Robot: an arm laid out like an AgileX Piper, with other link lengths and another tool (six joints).
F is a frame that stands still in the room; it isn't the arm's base.
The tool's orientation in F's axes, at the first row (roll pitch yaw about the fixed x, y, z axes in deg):
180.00, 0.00, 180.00
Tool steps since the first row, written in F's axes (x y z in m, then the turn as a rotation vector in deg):
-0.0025, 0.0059, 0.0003, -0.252, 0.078, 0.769
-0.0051, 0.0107, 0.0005, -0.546, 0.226, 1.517
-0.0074, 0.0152, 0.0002, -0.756, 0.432, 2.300
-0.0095, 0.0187, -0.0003, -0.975, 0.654, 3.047
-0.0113, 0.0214, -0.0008, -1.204, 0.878, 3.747
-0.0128, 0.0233, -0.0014, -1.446, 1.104, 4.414
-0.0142, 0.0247, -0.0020, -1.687, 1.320, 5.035
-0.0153, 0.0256, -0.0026, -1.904, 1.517, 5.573
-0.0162, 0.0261, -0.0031, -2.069, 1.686, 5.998
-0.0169, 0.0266, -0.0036, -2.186, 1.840, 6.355
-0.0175, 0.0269, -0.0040, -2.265, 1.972, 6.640
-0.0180, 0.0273, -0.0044, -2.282, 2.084, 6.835
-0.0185, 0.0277, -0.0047, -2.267, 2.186, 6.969
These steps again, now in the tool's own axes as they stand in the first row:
0.0025, 0.0059, -0.0003, 0.252, 0.078, -0.769
0.0051, 0.0107, -0.0005, 0.546, 0.226, -1.517
0.0074, 0.0152, -0.0002, 0.756, 0.432, -2.300
0.0095, 0.0187, 0.0003, 0.975, 0.654, -3.047
0.0113, 0.0214, 0.0008, 1.204, 0.878, -3.747
0.0128, 0.0233, 0.0014, 1.446, 1.104, -4.414
0.0142, 0.0247, 0.0020, 1.687, 1.320, -5.035
0.0153, 0.0256, 0.0026, 1.904, 1.517, -5.573
0.0162, 0.0261, 0.0031, 2.069, 1.686, -5.998
0.0169, 0.0266, 0.0036, 2.186, 1.840, -6.355
0.0175, 0.0269, 0.0040, 2.265, 1.972, -6.640
0.0180, 0.0273, 0.0044, 2.282, 2.084, -6.835
0.0185, 0.0277, 0.0047, 2.267, 2.186, -6.969

